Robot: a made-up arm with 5 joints.
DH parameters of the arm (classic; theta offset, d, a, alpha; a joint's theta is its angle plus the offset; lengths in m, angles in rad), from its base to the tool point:
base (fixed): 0 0.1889 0 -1.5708
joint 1: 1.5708 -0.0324 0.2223 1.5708
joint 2: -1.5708 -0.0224 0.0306 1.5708
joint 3: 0 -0.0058 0.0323 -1.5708
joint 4: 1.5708 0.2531 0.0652 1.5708
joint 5: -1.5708 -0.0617 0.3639 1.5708
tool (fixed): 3.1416 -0.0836 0 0
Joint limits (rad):
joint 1: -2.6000..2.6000
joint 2: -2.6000..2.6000
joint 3: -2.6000..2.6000
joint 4: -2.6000..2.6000
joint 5: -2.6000..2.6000
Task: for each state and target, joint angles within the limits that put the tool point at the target. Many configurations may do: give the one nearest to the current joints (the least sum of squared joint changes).
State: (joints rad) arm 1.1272 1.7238 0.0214 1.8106 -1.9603
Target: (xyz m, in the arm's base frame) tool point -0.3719 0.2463 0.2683
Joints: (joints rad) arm 1.6275 2.2771 -0.3203 2.2444 -1.2218
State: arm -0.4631 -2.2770 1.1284 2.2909 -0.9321
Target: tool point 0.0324 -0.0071 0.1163
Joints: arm 0.3240 -1.8577 1.2052 2.5315 -0.5763
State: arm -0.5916 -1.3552 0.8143 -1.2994 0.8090
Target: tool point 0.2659 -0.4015 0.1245
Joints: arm -0.4255 -1.0971 0.6694 -0.8756 0.8368
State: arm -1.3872 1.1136 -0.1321 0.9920 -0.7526
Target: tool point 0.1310 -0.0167 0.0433
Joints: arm -1.3529 1.1247 -0.3879 0.9993 -0.2365
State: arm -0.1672 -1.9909 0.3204 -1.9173 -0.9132
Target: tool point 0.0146 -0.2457 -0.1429
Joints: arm -0.1015 -1.9479 0.3790 -1.9341 -1.3177
